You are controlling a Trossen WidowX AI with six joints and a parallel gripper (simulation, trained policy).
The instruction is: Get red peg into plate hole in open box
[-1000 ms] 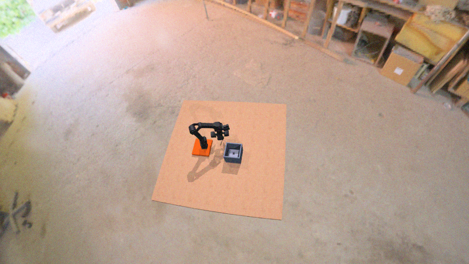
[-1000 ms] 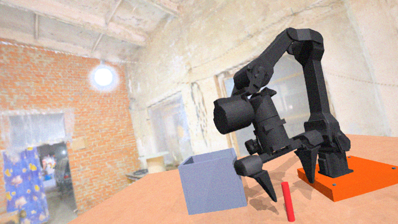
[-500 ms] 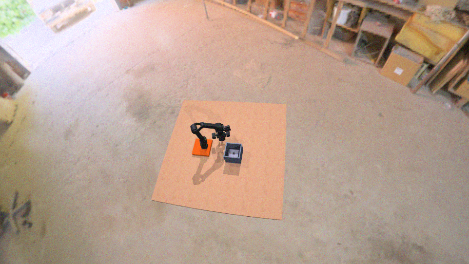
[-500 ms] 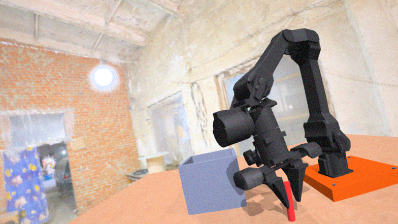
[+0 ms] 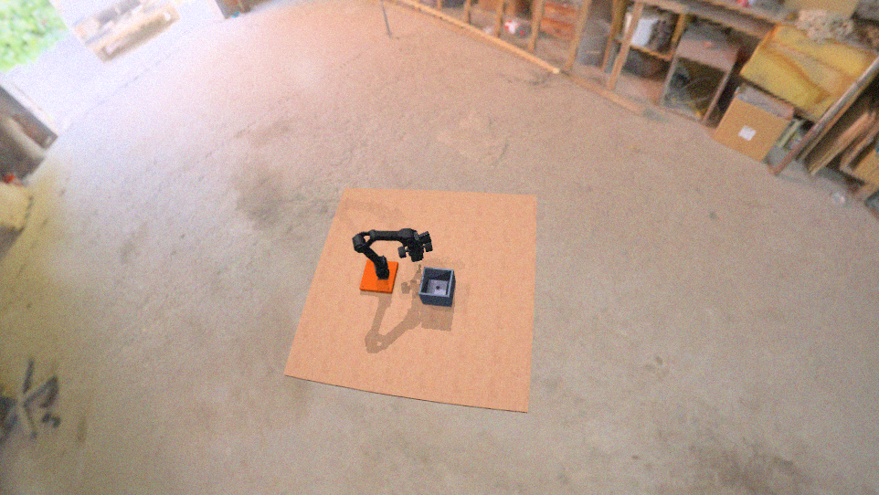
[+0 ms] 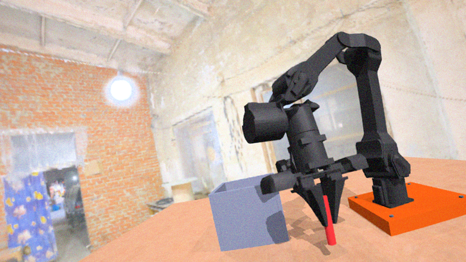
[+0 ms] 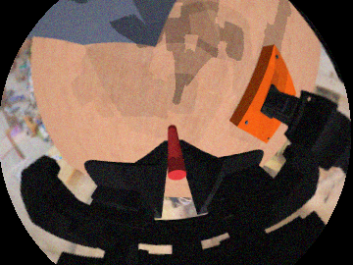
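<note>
My gripper tip is now 210 mm to the left of the grey plate, 120 mm short of it and 20 mm above it. Round my gripper tip: red peg (10 mm above).
</note>
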